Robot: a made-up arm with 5 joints.
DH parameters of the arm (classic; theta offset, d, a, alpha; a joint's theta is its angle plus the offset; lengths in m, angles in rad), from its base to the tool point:
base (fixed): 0.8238 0 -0.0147 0
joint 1: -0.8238 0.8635 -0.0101 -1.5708
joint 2: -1.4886 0 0.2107 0
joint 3: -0.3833 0 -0.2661 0
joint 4: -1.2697 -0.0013 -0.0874 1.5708
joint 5: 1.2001 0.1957 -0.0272 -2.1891
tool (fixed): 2.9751 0.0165 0 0
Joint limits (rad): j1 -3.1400..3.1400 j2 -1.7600..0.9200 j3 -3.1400..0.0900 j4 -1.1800..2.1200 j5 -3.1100..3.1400
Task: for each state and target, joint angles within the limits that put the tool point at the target. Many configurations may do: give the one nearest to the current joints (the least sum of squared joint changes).
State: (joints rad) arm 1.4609 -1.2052 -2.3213 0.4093 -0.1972
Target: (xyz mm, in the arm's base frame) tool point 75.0 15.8 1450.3
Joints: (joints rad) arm 0.5635 -0.7111 -1.8324 0.6510 0.0522
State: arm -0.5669 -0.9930 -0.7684 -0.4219 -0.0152
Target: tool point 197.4 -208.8 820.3
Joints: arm -0.6817 -0.7432 0.0900 -0.1284 0.0599
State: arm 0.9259 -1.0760 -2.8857 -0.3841 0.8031
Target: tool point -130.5 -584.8 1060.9
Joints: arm 1.3099 -0.8835 -3.0249 -0.7445 0.7884
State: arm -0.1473 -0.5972 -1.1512 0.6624 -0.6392
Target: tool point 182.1 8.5 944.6
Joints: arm 0.1176 -0.9880 -0.7731 1.6688 -0.6721
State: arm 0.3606 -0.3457 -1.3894 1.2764 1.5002
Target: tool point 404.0 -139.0 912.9
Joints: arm -0.2390 0.1746 -1.4521 0.9735 1.4175
